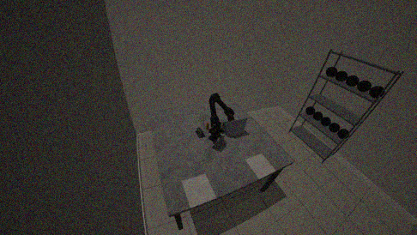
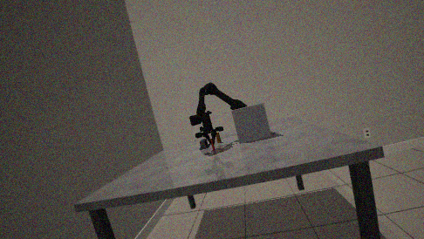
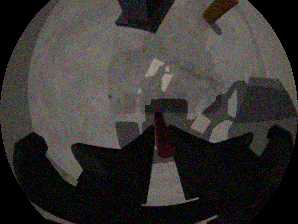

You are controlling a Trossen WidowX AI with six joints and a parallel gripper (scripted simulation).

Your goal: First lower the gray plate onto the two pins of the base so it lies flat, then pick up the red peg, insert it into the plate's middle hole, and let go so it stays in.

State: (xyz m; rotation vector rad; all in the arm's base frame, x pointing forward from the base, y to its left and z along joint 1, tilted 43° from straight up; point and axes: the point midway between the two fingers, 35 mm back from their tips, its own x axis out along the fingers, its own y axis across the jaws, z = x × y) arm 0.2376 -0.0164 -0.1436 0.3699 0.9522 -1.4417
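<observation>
My gripper tip is now 80 mm short of the gray plate and 190 mm to the left of it. Round my gripper tip: red peg: right at my gripper tip; small orange piece: 40 mm behind, 230 mm to the right.
</observation>
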